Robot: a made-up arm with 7 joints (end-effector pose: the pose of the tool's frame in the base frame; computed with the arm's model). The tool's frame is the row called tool.
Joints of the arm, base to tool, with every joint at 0 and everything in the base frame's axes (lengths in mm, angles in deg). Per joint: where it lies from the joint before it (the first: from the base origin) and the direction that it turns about. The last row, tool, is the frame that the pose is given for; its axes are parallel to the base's.
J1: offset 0 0 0 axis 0 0.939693 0.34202
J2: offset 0 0 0 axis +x
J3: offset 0 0 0 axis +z
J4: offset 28.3 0 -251.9 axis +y
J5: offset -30.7 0 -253.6 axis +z
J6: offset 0 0 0 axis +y
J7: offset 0 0 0 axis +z
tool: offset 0 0 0
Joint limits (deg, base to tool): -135..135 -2.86..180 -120..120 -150..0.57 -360..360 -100..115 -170..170
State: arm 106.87 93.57 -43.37 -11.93 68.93 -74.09 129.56
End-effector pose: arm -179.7 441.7 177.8 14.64 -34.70 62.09
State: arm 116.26 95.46 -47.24 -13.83 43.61 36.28 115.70
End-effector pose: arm -169.2 436.3 200.0 143.38 2.92 13.34
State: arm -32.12 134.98 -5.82 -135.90 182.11 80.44 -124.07
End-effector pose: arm 181.7 40.6 158.4 24.04 -34.00 -162.16
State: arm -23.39 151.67 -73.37 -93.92 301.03 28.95 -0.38
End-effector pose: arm 85.0 353.1 136.9 -101.76 62.53 119.20
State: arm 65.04 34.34 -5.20 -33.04 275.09 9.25 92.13
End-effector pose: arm -366.4 211.6 -269.1 38.92 31.85 6.71
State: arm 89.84 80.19 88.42 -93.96 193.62 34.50 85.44
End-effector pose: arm 114.1 351.0 119.8 -106.32 77.34 64.51
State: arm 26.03 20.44 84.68 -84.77 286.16 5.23 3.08
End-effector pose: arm -110.0 359.5 -171.4 104.37 6.37 4.20
